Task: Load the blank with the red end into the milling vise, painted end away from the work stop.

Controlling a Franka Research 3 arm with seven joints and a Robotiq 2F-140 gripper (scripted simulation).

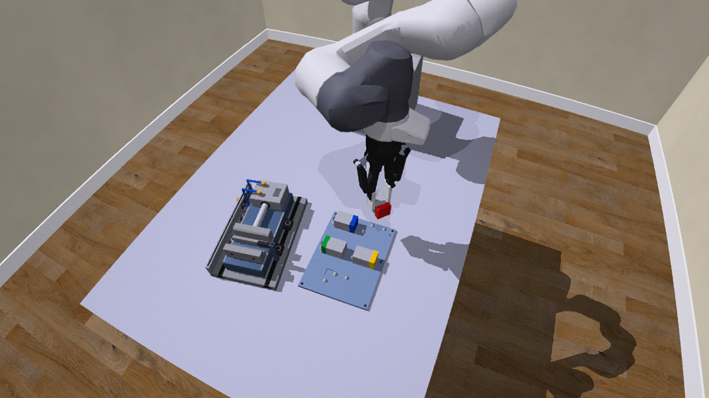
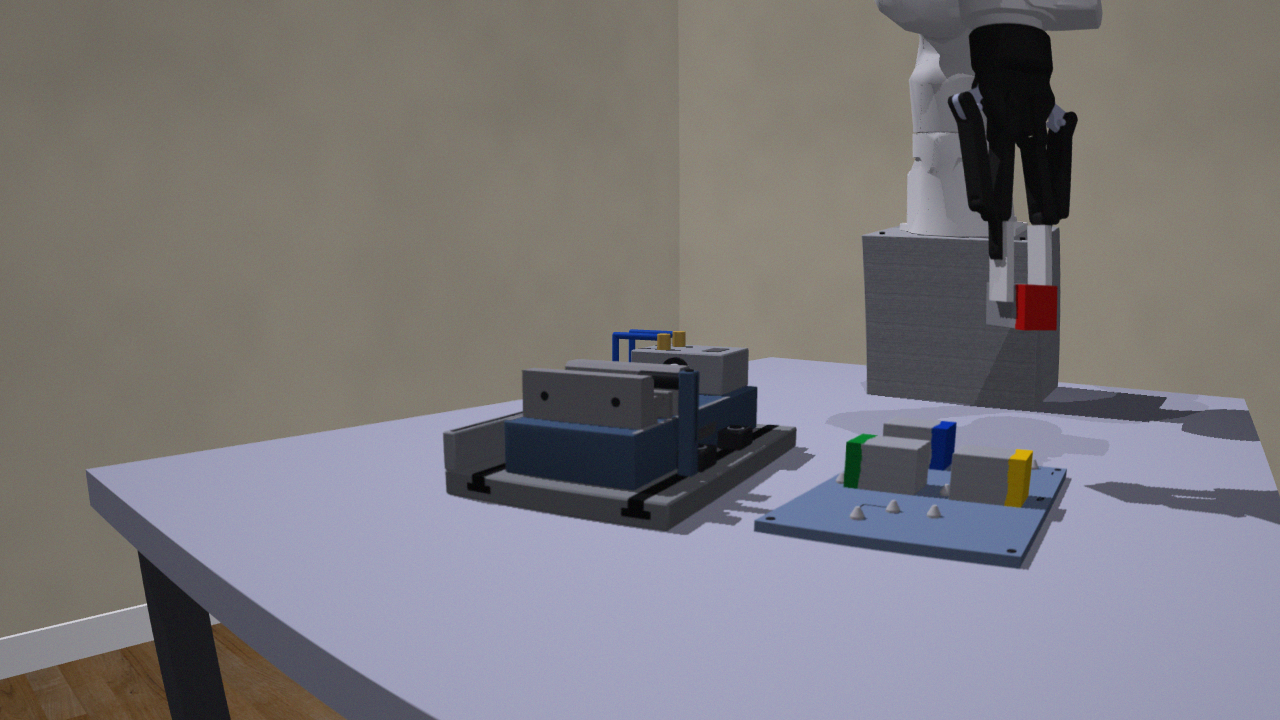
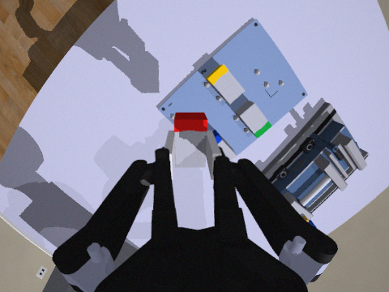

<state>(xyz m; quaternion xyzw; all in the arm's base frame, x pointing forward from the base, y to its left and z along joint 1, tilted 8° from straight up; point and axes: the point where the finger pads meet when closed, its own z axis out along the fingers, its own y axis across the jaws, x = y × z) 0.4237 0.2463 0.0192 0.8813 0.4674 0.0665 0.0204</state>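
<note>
Now: hand 4 cm above the red-ended blank. Also, from my hand: yellow-ended blank 16 cm below, 9 cm ahead, 1 cm to the left; green-ended blank 16 cm below, 10 cm ahead, 7 cm to the right; blue-ended blank 16 cm below, 9 cm to the right, 1 cm ahead.
</note>
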